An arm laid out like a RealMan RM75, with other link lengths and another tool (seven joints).
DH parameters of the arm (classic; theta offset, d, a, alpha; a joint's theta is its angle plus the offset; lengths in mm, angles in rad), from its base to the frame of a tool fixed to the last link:
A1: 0 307.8 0 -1.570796
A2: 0 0 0 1.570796
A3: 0 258.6 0 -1.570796
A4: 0 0 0 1.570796
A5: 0 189 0 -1.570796
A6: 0 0 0 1.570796
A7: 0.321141 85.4 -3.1 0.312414
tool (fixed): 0 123.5 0 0
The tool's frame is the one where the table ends.
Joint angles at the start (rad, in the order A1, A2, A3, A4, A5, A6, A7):
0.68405, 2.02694, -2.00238, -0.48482, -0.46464, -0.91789, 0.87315
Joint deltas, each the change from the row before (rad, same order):
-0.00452, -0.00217, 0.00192, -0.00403, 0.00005, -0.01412, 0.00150
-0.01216, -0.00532, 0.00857, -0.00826, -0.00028, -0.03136, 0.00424
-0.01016, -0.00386, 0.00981, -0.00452, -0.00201, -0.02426, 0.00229
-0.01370, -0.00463, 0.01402, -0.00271, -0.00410, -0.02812, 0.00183
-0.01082, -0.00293, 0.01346, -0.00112, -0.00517, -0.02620, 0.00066
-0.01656, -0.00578, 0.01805, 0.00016, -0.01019, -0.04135, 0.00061
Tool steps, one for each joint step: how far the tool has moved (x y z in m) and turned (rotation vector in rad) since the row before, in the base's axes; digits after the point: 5 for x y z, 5 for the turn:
-0.00139, -0.00149, 0.00143, -0.00336, 0.01132, 0.00632
-0.00184, -0.00279, 0.00429, -0.00458, 0.02668, 0.00929
-0.00049, -0.00188, 0.00378, -0.00129, 0.01951, 0.00548
0.00121, -0.00209, 0.00483, 0.00059, 0.02055, 0.00303
0.00051, -0.00204, 0.00398, 0.00040, 0.01796, 0.00511
0.00176, -0.00381, 0.00579, -0.00121, 0.02255, 0.00997

